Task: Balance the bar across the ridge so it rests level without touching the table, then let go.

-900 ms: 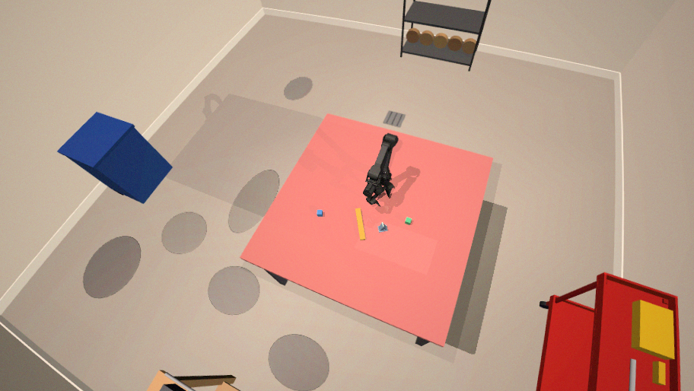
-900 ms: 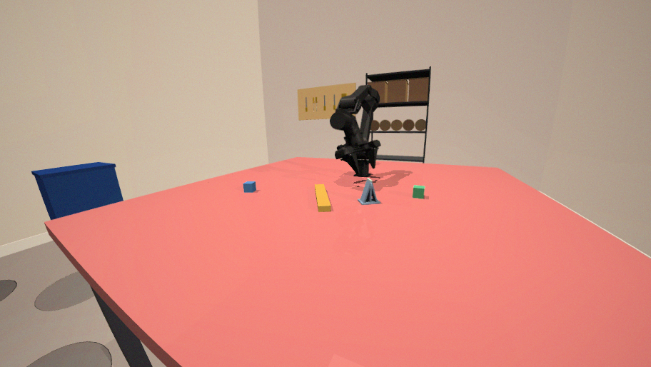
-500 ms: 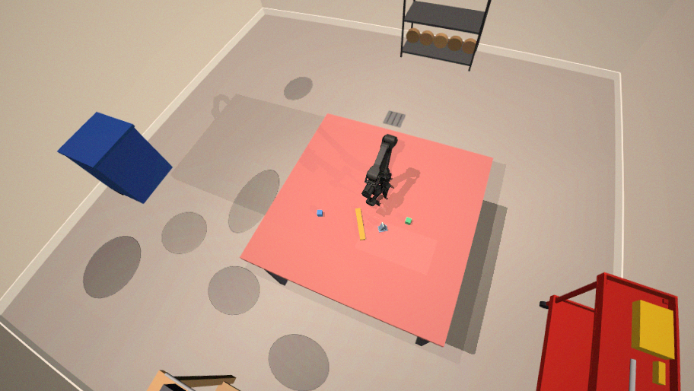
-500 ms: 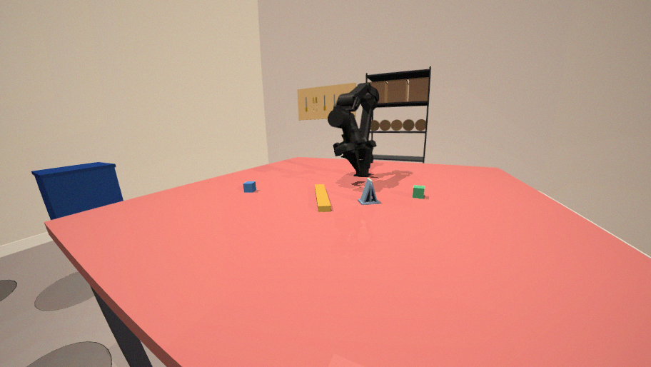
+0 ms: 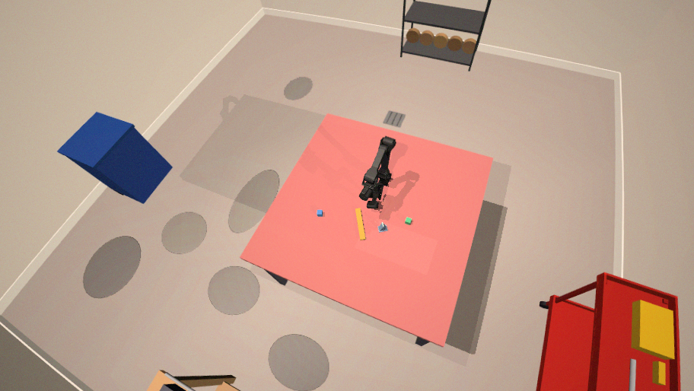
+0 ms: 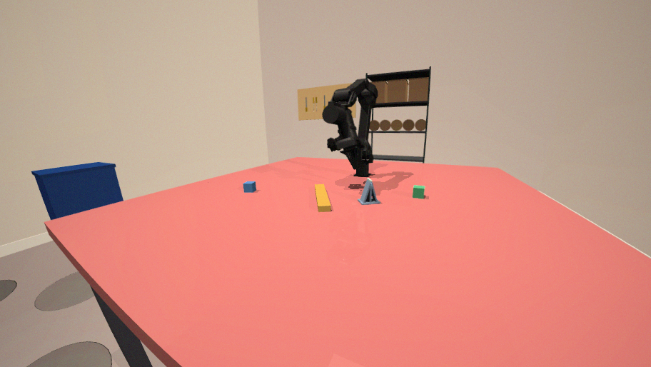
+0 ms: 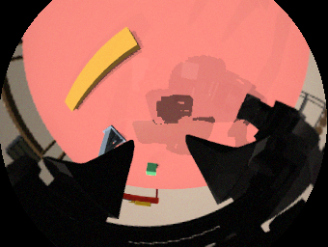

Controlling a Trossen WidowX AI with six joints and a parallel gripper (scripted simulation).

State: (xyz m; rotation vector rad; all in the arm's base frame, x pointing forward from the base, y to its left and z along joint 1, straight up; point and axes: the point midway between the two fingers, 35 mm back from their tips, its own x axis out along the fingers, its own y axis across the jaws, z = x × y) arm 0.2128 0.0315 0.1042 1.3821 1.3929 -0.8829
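Now: gripper tip 14 cm short of the yellow bar, 7 cm to the left of it and 6 cm above it. The rest, counted from my gripper tip: small green cube: 2 cm ahead, 21 cm to the left, 6 cm below; then small blue cube: 17 cm ahead, 34 cm to the right, 6 cm below.
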